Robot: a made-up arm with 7 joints. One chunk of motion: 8 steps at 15 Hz.
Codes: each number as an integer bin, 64 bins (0 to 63) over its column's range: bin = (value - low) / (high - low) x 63, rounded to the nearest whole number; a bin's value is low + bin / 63 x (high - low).
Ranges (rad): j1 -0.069..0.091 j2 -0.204..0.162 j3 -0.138..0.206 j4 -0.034..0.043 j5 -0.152..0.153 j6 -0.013..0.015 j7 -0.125..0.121
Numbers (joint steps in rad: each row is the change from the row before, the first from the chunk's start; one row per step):
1: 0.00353 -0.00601 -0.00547 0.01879 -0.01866 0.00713 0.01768
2: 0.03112 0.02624 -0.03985 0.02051 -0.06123 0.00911 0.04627
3: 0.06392 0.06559 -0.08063 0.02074 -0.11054 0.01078 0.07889
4: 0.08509 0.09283 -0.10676 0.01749 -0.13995 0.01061 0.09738
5: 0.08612 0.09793 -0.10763 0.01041 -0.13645 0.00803 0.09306
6: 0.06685 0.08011 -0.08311 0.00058 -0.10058 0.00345 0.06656
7: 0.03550 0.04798 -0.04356 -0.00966 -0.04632 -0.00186 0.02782
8: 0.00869 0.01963 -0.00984 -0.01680 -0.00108 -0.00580 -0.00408
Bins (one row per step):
1: 29 34 24 43 28 45 37
2: 39 40 18 45 19 50 44
3: 52 46 11 45 9 54 52
4: 61 51 6 42 2 53 57
5: 61 52 6 36 3 47 56
6: 53 49 10 28 11 37 49
7: 41 43 17 20 22 25 39
8: 31 38 23 14 31 16 31

